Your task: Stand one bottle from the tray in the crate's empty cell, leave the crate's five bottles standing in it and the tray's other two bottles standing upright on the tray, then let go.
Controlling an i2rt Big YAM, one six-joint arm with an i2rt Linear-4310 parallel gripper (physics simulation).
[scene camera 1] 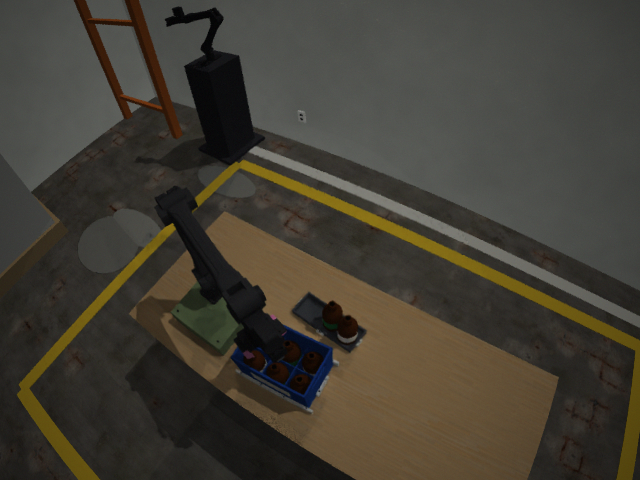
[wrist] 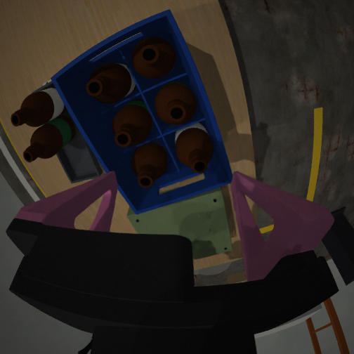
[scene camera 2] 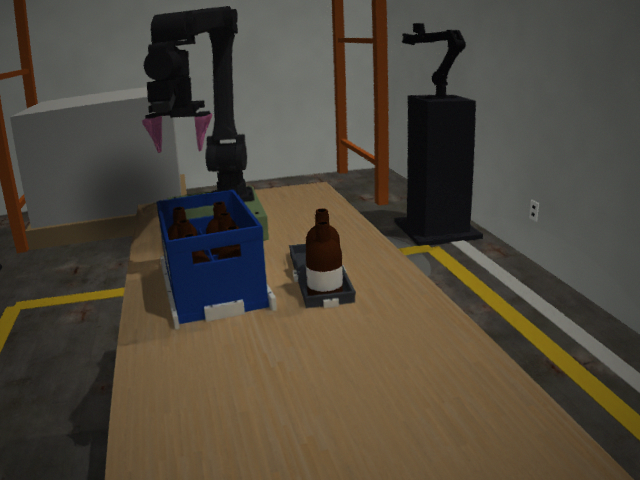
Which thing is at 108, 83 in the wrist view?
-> A white-labelled bottle.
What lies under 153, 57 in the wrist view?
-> A white-labelled bottle.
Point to a white-labelled bottle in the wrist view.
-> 37, 108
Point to a white-labelled bottle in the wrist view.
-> At 194, 148
